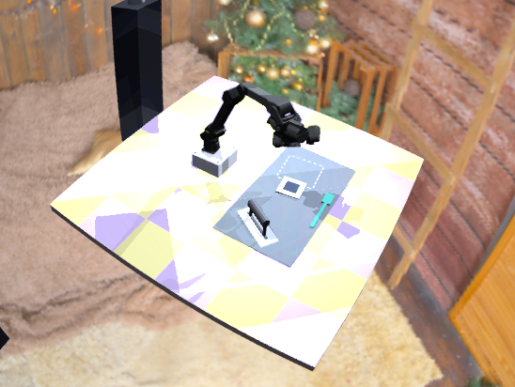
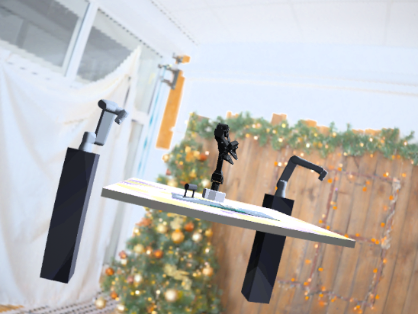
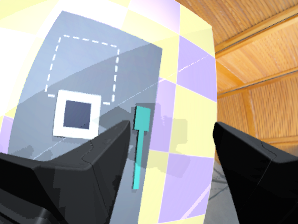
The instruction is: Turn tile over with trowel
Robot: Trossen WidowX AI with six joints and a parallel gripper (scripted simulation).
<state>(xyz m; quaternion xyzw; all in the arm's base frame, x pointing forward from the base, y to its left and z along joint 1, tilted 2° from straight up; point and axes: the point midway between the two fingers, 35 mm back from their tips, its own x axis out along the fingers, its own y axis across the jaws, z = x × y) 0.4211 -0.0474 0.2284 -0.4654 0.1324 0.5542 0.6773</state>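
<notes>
My gripper tip is 60 mm past the plastering float, 230 mm to the left of it and 240 mm above it. Also, from my gripper tip: grey mat 30 mm behind, 10 mm to the right, 300 mm below; then white tile 50 mm behind, 40 mm to the left, 280 mm below; then teal trowel 110 mm ahead, 10 mm to the left, 280 mm below.
</notes>
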